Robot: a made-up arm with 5 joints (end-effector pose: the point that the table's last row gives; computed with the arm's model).
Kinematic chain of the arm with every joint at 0, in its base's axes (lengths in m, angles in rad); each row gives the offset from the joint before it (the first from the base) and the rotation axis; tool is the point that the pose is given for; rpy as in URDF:
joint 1: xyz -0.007 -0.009 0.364 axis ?
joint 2: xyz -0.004 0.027 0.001 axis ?
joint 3: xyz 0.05 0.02 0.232 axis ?
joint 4: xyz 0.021 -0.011 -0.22 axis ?
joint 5: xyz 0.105 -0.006 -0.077 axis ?
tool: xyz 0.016 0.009 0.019 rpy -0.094 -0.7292 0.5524
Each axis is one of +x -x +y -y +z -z.
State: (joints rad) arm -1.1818 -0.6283 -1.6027 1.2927 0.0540
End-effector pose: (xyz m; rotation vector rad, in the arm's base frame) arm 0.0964 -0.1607 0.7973 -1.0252 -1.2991 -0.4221
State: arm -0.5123 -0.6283 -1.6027 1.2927 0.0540
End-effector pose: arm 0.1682 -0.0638 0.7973 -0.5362 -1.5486 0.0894
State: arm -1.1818 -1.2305 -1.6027 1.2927 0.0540
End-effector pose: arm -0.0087 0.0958 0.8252 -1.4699 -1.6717 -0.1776
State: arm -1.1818 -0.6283 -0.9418 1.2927 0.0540
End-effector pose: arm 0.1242 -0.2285 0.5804 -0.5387 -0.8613 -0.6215
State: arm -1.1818 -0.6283 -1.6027 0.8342 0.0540
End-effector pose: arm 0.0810 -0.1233 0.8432 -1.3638 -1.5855 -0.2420
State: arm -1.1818 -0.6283 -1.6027 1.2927 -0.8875
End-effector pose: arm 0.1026 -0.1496 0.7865 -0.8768 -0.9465 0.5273
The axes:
joint 1: +z
joint 2: +y
joint 3: +y
joint 4: +y
joint 5: -z

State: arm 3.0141 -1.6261 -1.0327 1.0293 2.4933
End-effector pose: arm 0.0932 -0.0351 0.7076 1.0976 0.6846 0.3952
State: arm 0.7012 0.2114 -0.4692 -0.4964 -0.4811
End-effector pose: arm 0.1880 0.2150 0.4105 0.4354 -1.4529 1.6319
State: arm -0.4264 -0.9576 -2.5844 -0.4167 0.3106
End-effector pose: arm -0.3541 0.1857 0.6838 0.5274 1.5087 -0.2458
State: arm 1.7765 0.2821 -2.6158 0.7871 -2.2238
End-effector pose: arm -0.1074 0.2900 0.8278 0.1988 0.9886 -1.3786
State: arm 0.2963 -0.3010 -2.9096 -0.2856 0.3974
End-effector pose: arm -0.2047 -0.0358 0.8310 -0.1802 2.0540 0.2454
